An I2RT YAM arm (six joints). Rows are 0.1 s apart.
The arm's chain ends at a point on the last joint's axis. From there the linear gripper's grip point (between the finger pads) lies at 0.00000 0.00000 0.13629 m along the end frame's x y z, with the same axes.
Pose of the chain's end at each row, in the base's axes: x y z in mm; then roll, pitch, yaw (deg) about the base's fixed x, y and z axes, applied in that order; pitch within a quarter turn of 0, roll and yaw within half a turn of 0:
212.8 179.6 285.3 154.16 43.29 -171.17
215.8 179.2 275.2 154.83 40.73 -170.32
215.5 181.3 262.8 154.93 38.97 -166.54
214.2 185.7 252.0 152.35 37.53 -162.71
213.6 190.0 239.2 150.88 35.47 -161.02
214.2 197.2 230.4 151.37 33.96 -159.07
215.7 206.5 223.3 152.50 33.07 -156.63
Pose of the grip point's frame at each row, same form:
286.8 251.2 196.0 154.16 43.29 -171.17
285.4 249.9 181.7 154.83 40.73 -170.32
277.6 255.5 166.8 154.93 38.97 -166.54
265.6 267.9 156.3 152.35 37.53 -162.71
257.4 275.2 142.2 150.88 35.47 -161.02
253.3 282.1 131.2 151.37 33.96 -159.07
251.3 290.4 122.0 152.50 33.07 -156.63

